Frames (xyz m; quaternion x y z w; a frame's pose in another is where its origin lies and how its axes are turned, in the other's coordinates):
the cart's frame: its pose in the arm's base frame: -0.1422 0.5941 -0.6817 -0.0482 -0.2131 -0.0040 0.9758
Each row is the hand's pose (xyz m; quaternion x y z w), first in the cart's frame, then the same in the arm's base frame.
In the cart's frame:
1: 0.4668 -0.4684 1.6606 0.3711 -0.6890 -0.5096 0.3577
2: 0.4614 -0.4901 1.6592 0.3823 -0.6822 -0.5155 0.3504
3: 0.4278 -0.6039 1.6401 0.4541 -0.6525 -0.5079 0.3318
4: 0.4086 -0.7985 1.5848 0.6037 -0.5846 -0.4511 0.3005
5: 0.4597 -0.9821 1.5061 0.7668 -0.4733 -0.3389 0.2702
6: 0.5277 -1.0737 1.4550 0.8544 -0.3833 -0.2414 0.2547
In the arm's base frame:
1: -0.4211 0.2929 1.0579 0.4507 -0.7746 -0.3864 0.2181
2: -0.4261 0.2711 1.0564 0.4633 -0.7667 -0.3901 0.2129
3: -0.4519 0.1556 1.0357 0.5328 -0.7337 -0.3687 0.2046
4: -0.4519 -0.0437 0.9956 0.6684 -0.6587 -0.2846 0.1959
5: -0.3779 -0.2333 0.9627 0.8056 -0.5389 -0.1456 0.1984
6: -0.2975 -0.3285 0.9532 0.8714 -0.4434 -0.0360 0.2071

